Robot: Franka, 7 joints.
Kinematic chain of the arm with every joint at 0, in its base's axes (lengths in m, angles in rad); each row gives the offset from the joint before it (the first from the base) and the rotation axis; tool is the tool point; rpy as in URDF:
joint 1: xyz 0 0 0.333 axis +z
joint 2: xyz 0 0 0 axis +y
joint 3: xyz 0 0 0.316 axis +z
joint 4: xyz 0.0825 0 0 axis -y
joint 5: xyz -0.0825 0 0.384 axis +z
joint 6: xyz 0 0 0 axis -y
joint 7: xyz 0.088 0 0 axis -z
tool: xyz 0 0 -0.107 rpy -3.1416 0 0
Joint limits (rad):
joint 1: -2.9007..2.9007
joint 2: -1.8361..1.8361
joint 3: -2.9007..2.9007
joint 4: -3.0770..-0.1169
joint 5: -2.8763..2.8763
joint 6: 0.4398..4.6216
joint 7: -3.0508..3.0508
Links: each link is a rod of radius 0.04 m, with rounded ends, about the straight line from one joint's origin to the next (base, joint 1, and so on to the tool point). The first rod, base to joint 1, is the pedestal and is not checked.
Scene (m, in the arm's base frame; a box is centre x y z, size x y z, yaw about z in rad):
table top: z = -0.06
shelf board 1: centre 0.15 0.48 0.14 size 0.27 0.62 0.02 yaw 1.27
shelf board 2: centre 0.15 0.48 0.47 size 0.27 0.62 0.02 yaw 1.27
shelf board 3: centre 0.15 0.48 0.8 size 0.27 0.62 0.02 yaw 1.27
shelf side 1: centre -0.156 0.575 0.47 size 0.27 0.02 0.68 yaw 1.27
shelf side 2: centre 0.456 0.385 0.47 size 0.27 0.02 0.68 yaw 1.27
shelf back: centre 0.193 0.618 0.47 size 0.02 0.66 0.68 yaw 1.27
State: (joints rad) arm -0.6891 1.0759 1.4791 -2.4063 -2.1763 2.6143 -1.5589
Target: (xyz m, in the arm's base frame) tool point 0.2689 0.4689 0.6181
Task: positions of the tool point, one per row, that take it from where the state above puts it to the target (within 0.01 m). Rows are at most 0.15 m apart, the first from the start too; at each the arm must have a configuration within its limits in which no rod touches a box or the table.
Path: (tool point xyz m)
1: 0.1674 0.3727 0.2884
2: 0.0484 0.3285 0.3103
3: -0.0348 0.2507 0.3519
4: -0.0698 0.1533 0.3960
5: -0.0193 0.2150 0.4140
6: 0.0544 0.2505 0.4588
7: 0.1311 0.2478 0.5290
8: 0.1874 0.2060 0.6181
9: 0.2318 0.3002 0.6165
10: 0.2589 0.3904 0.6116
11: 0.2689 0.4689 0.6181

